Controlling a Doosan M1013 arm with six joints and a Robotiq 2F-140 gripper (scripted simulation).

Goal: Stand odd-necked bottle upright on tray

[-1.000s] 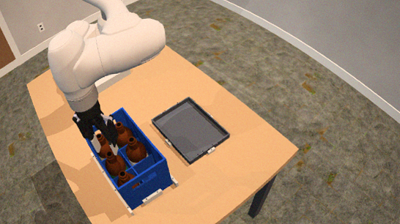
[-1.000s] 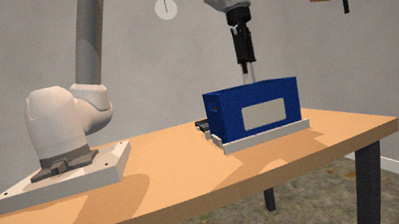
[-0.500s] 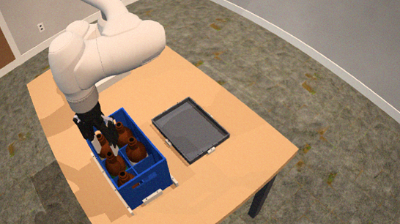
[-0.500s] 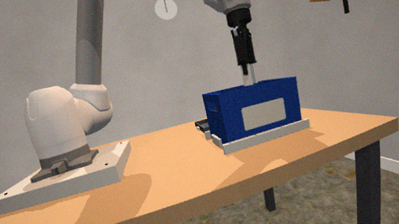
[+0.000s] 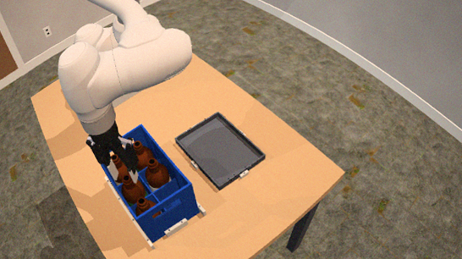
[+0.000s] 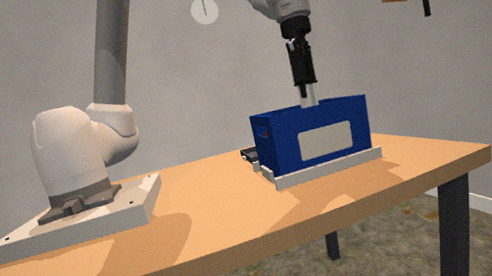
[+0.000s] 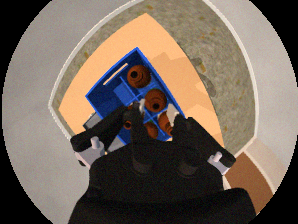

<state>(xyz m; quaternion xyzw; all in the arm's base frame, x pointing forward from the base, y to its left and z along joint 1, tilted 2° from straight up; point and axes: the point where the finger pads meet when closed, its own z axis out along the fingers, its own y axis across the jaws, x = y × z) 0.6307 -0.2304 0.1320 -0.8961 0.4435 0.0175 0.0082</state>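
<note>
Right now the bottle is 110 mm below my hand. Also, from my hand: blue crate (10 mm ahead, 40 mm to the left, 110 mm below); then dark tray (40 mm ahead, 330 mm to the left, 180 mm below).
</note>
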